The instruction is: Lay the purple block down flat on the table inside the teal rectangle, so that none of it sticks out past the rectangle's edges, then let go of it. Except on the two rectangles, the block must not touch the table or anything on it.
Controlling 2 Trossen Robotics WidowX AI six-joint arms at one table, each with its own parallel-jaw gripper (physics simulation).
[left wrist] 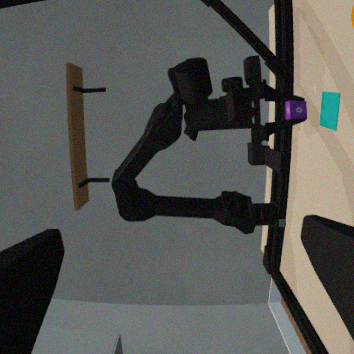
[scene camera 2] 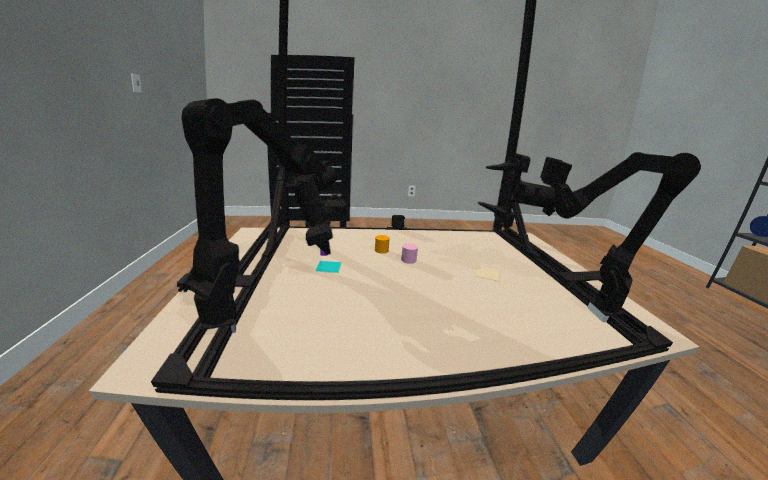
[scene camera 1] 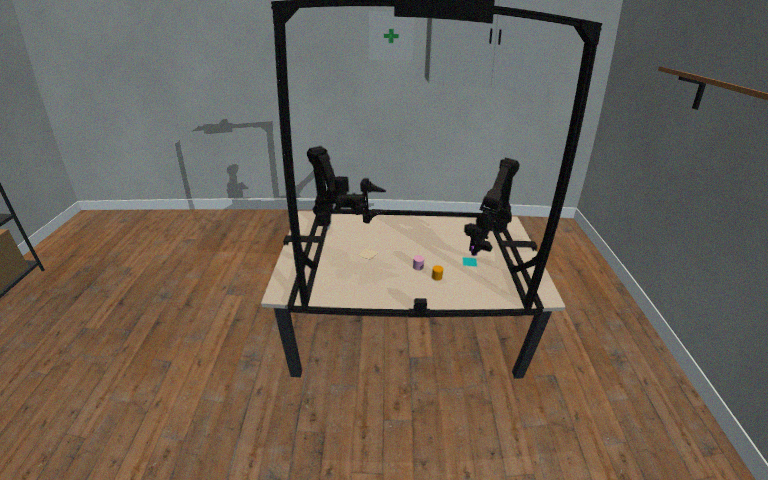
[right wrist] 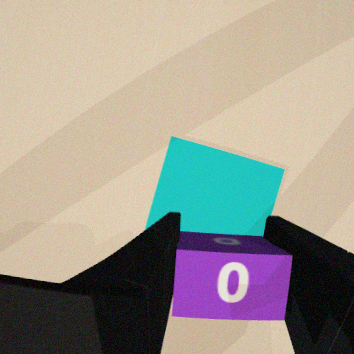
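Where they show: left gripper, fingertip midpoint: (left wrist: 183,235) (scene camera 2: 482,185) (scene camera 1: 386,201); right gripper, fingertip midpoint: (left wrist: 304,109) (scene camera 2: 328,251) (scene camera 1: 471,253) (right wrist: 222,225); left arm's base, origin of the base link: (scene camera 2: 606,307) (scene camera 1: 323,222); right arm's base, origin of the base link: (left wrist: 273,213) (scene camera 2: 217,317) (scene camera 1: 500,229).
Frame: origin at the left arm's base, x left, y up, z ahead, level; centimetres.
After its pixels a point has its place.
Note:
The purple block (scene camera 1: 472,250) {y 3.7, x -20.3, z 71.8 cm} (scene camera 2: 323,253) {y 3.0, x -19.4, z 72.4 cm} (left wrist: 295,110) {y 4.4, x -20.9, z 71.5 cm} (right wrist: 231,285) {y 5.6, x -21.0, z 72.4 cm}, marked with a 0, is held between the fingers of my right gripper (left wrist: 304,109) {y 2.8, x -21.2, z 71.3 cm} (right wrist: 222,225) {y 2.8, x -21.2, z 71.3 cm}. It hangs above the table. In the right wrist view it covers the near edge of the teal rectangle (scene camera 1: 469,262) {y -1.8, x -21.9, z 71.2 cm} (scene camera 2: 328,266) {y -1.8, x -21.3, z 71.4 cm} (left wrist: 330,111) {y -1.8, x -21.1, z 70.6 cm} (right wrist: 215,190) {y -1.8, x -21.4, z 70.4 cm}, whose far part shows beyond the fingertips. The rectangle lies bare on the table. My left gripper (scene camera 1: 377,204) {y 23.9, x -18.9, z 33.1 cm} (scene camera 2: 484,185) {y 23.9, x -18.9, z 33.1 cm} (left wrist: 183,235) {y 23.9, x -18.9, z 33.1 cm} is wide open and empty, raised far from the block.
An orange cylinder (scene camera 1: 437,273) {y 1.8, x -36.3, z 56.2 cm} (scene camera 2: 382,244) {y 1.2, x -31.8, z 56.3 cm} and a pink cylinder (scene camera 1: 418,263) {y 1.6, x -30.2, z 48.2 cm} (scene camera 2: 409,253) {y 1.4, x -25.6, z 48.6 cm} stand upright mid-table, to one side of the teal rectangle. A pale cream rectangle (scene camera 1: 368,254) {y -1.8, x -21.6, z 25.9 cm} (scene camera 2: 488,273) {y -1.8, x -20.8, z 25.3 cm} lies beyond them. Black rails and posts frame the table.

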